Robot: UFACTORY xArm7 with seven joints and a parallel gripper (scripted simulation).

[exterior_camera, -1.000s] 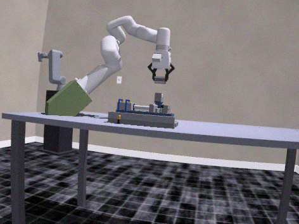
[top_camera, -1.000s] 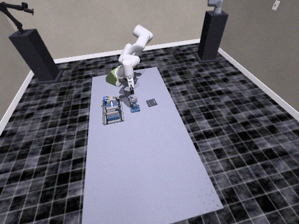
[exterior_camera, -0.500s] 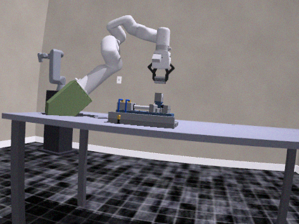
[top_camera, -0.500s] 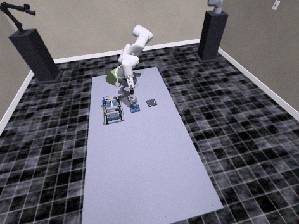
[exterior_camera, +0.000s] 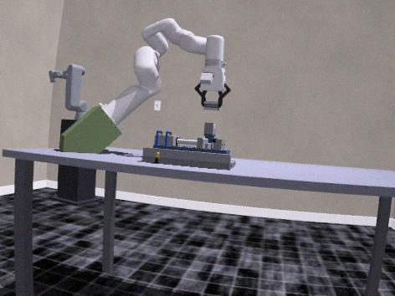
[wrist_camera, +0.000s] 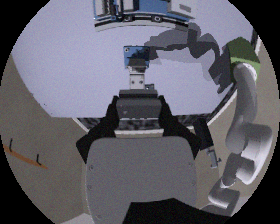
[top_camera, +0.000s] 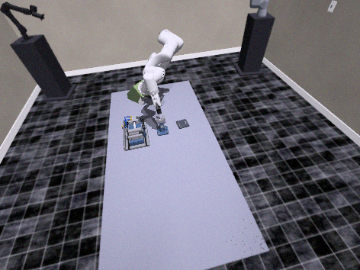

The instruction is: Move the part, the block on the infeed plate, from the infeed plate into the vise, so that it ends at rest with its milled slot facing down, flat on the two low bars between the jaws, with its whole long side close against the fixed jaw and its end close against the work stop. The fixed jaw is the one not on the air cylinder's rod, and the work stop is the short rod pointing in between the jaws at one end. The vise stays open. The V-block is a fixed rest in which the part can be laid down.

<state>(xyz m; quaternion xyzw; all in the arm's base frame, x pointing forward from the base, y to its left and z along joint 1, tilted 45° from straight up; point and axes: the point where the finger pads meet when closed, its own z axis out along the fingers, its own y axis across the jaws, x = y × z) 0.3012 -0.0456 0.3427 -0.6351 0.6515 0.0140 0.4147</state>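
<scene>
The part is 10 mm below my hand. The rest, counted from my hand: air cylinder (220 mm to the right, 170 mm below, 80 mm behind); blue vise bed (210 mm to the right, 210 mm below, 10 mm ahead).
</scene>
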